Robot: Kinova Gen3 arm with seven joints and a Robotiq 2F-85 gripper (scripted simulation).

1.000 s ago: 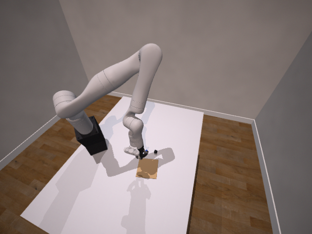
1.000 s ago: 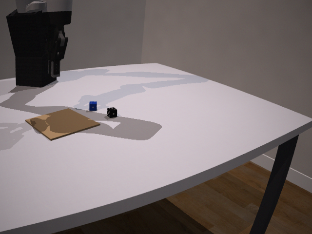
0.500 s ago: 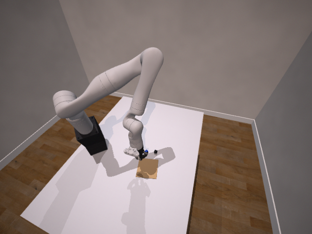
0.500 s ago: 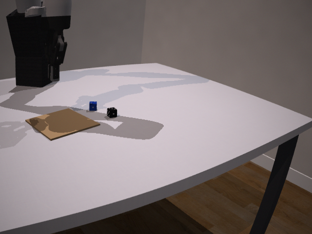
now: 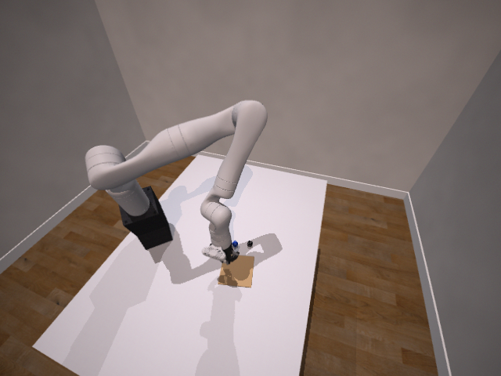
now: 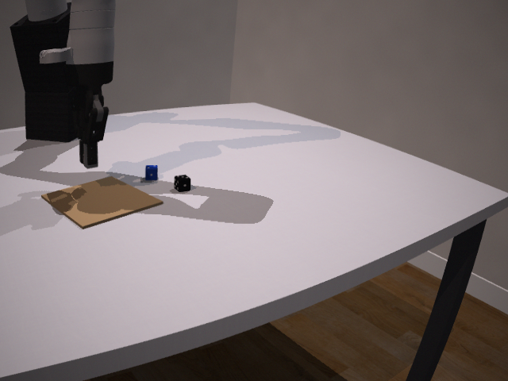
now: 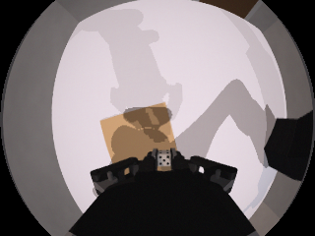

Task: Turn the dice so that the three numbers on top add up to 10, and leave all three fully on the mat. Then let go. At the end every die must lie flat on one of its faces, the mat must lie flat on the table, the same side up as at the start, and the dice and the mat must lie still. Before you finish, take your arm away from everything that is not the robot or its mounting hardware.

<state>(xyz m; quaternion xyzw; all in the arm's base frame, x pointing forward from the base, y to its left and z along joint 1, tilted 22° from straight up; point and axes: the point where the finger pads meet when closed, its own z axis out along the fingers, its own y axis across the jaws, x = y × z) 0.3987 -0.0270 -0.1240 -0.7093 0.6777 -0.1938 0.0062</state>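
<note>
Now: the tan mat 60 mm below my hand and 50 mm ahead of it. The rest, counted from my hand: blue die 110 mm to the left, 50 mm below; then white die 10 mm below; then black die 140 mm to the left, 60 mm ahead, 50 mm below.
</note>
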